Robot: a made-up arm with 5 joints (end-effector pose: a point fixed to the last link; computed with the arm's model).
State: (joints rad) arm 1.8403 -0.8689 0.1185 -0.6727 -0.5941
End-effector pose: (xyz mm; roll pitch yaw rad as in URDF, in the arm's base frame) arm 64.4 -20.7 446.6 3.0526 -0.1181 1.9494
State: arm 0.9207 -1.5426 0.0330 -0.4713 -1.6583
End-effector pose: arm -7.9 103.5 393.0 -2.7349 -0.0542 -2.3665
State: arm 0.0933 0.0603 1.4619 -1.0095 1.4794
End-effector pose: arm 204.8 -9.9 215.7 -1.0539 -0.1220 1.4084
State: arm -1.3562 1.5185 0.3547 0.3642 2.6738
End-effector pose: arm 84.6 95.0 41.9 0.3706 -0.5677 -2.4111
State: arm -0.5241 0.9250 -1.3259 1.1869 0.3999
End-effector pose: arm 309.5 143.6 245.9 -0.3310 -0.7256 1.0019
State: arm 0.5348 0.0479 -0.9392 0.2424 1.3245
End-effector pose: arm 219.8 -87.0 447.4 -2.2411 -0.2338 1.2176
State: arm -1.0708 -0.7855 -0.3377 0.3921 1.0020
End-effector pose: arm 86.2 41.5 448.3 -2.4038 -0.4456 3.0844
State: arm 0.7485 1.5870 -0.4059 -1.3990 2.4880
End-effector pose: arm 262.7 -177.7 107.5 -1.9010 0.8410 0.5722
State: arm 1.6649 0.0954 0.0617 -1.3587 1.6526
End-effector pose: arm 52.6 -184.6 389.1 -2.7726 0.0119 -0.1250
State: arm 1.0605 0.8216 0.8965 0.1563 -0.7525
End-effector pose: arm 127.0 -101.1 119.4 -0.2213 0.2096 -1.8851
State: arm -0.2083 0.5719 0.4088 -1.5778 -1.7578
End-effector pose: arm 297.8 51.8 268.7 2.1810 0.1943 -1.2283
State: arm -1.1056 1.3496 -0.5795 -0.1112 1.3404
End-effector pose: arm 191.8 255.4 102.2 -0.8927 -0.2196 2.5027
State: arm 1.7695 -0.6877 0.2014 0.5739 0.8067
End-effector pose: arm 47.2 -113.4 365.7 -1.4437 -0.8088 -0.2909
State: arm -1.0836 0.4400 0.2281 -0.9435 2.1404
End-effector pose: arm 182.3 224.0 279.5 -1.8858 0.4994 2.4996
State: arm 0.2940 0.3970 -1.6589 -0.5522 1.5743
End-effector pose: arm 179.8 -31.0 465.8 2.8985 0.0109 1.3207
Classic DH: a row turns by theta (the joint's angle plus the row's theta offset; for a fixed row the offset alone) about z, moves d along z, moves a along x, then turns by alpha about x. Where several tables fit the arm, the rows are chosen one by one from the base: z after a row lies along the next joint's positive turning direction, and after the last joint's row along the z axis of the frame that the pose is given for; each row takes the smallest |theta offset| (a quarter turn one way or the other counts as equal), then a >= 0, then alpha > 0; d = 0 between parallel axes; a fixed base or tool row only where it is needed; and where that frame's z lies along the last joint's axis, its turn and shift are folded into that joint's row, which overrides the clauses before.
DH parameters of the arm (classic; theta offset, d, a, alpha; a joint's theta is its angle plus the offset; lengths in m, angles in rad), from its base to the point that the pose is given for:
base (fixed): 0 0 0.067 3.1416
joint 1: 0 -0.206 0.029 1.5708
joint 2: -1.3258 0 0.1361 0
joint 3: 1.2909 0 0.0861 0
joint 4: -1.5359 0.003 0 1.5708
joint 5: -0.0487 -0.07 0 0

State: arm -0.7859 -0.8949 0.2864 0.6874 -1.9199
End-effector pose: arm 125.2 62.5 360.5 1.4853 0.3965 -0.8180
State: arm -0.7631 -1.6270 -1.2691 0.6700 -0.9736
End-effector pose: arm -102.4 -157.9 305.0 -2.5611 0.3234 -1.2588
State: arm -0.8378 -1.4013 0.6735 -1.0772 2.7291
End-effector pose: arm 31.6 -34.8 388.4 3.0358 -0.2094 1.3101
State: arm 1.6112 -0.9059 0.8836 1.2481 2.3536
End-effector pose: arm 67.8 -55.2 252.5 -0.2607 0.2285 0.6636
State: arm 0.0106 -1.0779 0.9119 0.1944 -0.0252
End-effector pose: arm 149.7 2.1 312.8 1.2036 -1.4916 -1.2152
